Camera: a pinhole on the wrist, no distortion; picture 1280 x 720 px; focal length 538.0 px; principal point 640.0 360.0 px. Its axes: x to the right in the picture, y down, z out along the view. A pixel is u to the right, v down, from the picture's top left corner.
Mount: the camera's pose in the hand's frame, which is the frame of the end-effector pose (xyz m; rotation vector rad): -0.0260 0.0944 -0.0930 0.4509 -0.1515 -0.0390
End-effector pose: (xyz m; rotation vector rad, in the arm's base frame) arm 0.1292 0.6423 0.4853 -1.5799 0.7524 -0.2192
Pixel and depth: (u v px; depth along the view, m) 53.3 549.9 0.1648
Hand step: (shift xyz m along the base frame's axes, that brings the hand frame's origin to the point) -0.1745 0.1786 -0.0273
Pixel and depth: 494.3 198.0 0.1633
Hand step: -0.0535 0.0746 0.0390
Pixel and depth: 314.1 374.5 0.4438
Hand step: -0.1042 0.4265 0.1195
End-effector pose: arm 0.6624 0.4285 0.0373 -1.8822 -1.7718 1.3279
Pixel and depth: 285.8 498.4 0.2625
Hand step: -0.0353 -0.2811 -0.0153
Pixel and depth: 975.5 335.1 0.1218
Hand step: -0.0001 0.0100 -0.0484
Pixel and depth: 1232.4 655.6 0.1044
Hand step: 0.0225 0.0251 -0.1195
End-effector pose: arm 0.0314 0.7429 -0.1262 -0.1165 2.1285 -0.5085
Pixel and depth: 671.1 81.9 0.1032
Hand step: 0.0019 0.0186 0.0391
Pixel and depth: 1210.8 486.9 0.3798
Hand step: 0.0915 -0.2069 -0.4032
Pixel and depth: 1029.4 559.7 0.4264
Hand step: 0.2018 -0.1540 -0.3744
